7 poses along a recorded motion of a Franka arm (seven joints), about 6.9 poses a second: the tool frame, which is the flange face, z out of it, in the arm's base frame.
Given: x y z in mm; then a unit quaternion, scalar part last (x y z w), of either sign.
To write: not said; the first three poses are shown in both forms.
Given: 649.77, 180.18, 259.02, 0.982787, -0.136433, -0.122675, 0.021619
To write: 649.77, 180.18, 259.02, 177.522, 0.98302, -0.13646, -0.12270
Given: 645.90, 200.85, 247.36, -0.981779, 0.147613, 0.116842, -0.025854
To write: 645.90, 200.85, 247.36, 177.037, 0.98211, -0.14766, -0.11688
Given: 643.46, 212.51, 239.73, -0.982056, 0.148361, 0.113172, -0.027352
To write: 643.46, 212.51, 239.73, 176.865, 0.98242, -0.14842, -0.11321
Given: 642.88, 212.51, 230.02, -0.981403, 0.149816, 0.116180, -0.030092
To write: 642.88, 212.51, 230.02, 176.551, 0.98185, -0.14988, -0.11623
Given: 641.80, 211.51, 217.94, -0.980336, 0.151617, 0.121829, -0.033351
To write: 641.80, 211.51, 217.94, 176.178, 0.98088, -0.15170, -0.12190
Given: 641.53, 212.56, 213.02, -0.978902, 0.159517, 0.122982, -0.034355
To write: 641.53, 212.56, 213.02, 176.062, 0.97948, -0.15961, -0.12305
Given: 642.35, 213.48, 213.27, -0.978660, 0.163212, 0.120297, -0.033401
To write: 642.35, 213.48, 213.27, 176.172, 0.97921, -0.16330, -0.12036
